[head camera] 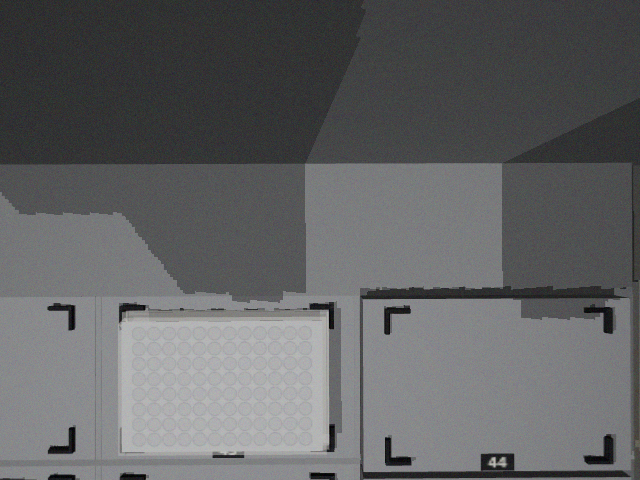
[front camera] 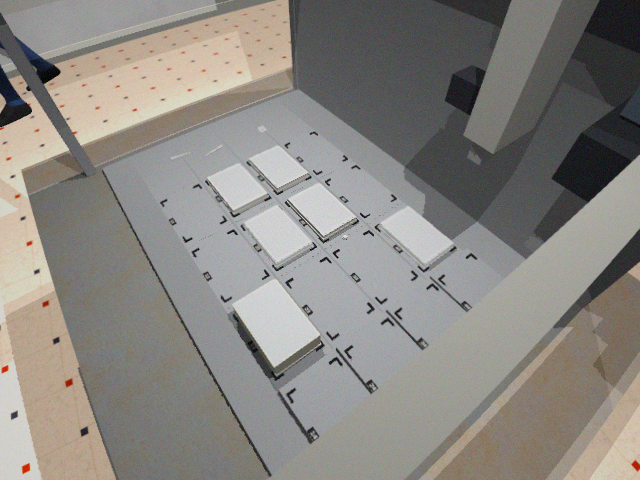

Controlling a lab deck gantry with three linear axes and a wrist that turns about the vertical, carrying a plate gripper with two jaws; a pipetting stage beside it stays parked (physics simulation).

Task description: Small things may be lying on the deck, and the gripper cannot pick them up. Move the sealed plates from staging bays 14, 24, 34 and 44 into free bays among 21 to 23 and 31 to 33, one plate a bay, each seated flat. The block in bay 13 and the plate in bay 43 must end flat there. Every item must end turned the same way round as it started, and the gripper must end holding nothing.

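Places are measured from the robot's base along level axes (x down, y back, z left), in centimetres.
Pixels of known places: robot's base at its link origin: [front camera: 162, 203].
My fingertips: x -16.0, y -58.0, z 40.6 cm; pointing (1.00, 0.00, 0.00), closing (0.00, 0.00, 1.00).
Note:
For each thing: its top centre in the pictures, then the offset to it from my fingertips. "pt": a spot on its surface instead.
- bay 43 at a spot on its surface: [head camera: 222, 384] [front camera: 416, 232] pt dx +14.6, dy +18.8, dz -4.1 cm
- taller white block at its top centre: [front camera: 274, 319] dx +11.8, dy +18.8, dz -36.3 cm
- tiny pale bit at a spot on its surface: [front camera: 344, 237] pt dx +15.6, dy +26.9, dz -15.5 cm
- small white square at a spot on its surface: [front camera: 261, 128] pt dx +15.9, dy +67.9, dz -9.7 cm
In the front view, white sealed plates lie flat in bays 21 [front camera: 237, 187], 22 [front camera: 277, 235], 31 [front camera: 279, 167] and 32 [front camera: 321, 210]. The plate in bay 43 [front camera: 416, 235] [head camera: 222, 384] lies flat within its corner marks. The taller white block [front camera: 276, 322] sits flat in bay 13. Bays 23 and 33 hold no plate, nor do the front staging bays 14, 24, 34 and 44. A black block [front camera: 589, 160] beside a blue-grey column at the right edge looks like part of my gripper's body. Its jaws do not show in either view.
A tiny pale bit [front camera: 344, 237] lies between bays 32 and 33. A small white square [front camera: 261, 128] and two thin white strips [front camera: 180, 155] [front camera: 214, 149] lie at the back of the deck. A grey column [front camera: 527, 77] hangs at upper right. A frame beam [front camera: 465, 335] crosses the front.

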